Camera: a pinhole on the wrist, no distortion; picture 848 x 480 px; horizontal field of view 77.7 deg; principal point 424.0 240.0 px. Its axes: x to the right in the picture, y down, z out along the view. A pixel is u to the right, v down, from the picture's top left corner.
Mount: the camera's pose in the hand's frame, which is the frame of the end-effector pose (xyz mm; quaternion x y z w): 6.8 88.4 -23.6 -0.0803 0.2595 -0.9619 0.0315
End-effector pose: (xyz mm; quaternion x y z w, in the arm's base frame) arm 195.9 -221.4 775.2 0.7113 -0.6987 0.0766 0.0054
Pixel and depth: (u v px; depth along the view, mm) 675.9 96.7 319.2
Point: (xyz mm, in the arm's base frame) 236.5 -167.0 455.9
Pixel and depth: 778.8 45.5 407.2
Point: 248.8 -75.8 321.2
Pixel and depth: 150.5 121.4 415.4
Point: 248.5 -547.6 466.4
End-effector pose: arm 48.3 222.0 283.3 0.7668 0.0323 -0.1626 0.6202
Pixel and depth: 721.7 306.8 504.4
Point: -276.4 -91.1 33.1
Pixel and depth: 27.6 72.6 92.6
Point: 140.3 132.8 317.0
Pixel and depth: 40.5 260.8 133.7
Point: 158.5 125.1 259.8
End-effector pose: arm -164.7 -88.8 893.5 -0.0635 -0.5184 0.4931 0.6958
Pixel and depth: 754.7 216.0 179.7
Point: -277.0 -209.9 915.6
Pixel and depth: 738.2 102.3 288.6
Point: -380.7 -298.9 950.9
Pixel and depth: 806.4 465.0 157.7
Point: -198.6 -216.6 920.0
